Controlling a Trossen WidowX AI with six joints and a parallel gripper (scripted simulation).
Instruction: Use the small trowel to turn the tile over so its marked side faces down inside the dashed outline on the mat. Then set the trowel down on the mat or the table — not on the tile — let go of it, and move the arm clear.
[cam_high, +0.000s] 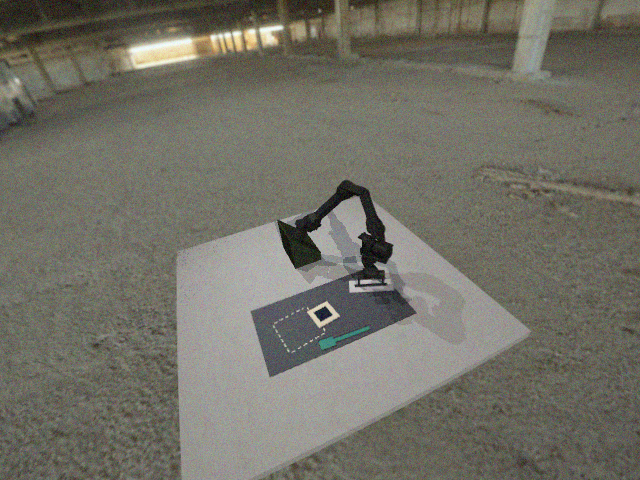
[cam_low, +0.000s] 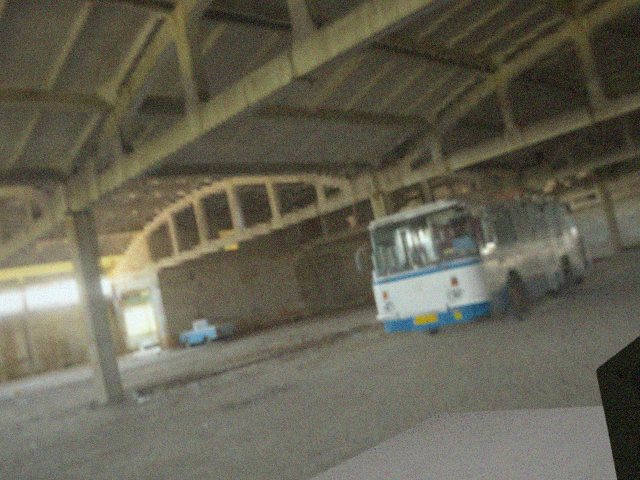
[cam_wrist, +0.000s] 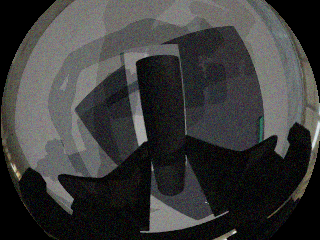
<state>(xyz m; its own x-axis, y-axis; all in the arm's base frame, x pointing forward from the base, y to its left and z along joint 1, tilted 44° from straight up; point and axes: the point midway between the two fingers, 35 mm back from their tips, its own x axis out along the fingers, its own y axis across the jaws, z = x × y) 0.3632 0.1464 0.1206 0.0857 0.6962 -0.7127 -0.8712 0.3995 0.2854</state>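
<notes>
The dark mat lies 230 mm to the right of my gripper tip, 80 mm below it and 40 mm ahead of it. Also, from my gripper tip: cream tile 260 mm to the right, 60 mm below, 30 mm ahead; then teal trowel 270 mm to the right, 170 mm ahead, 60 mm below.
</notes>
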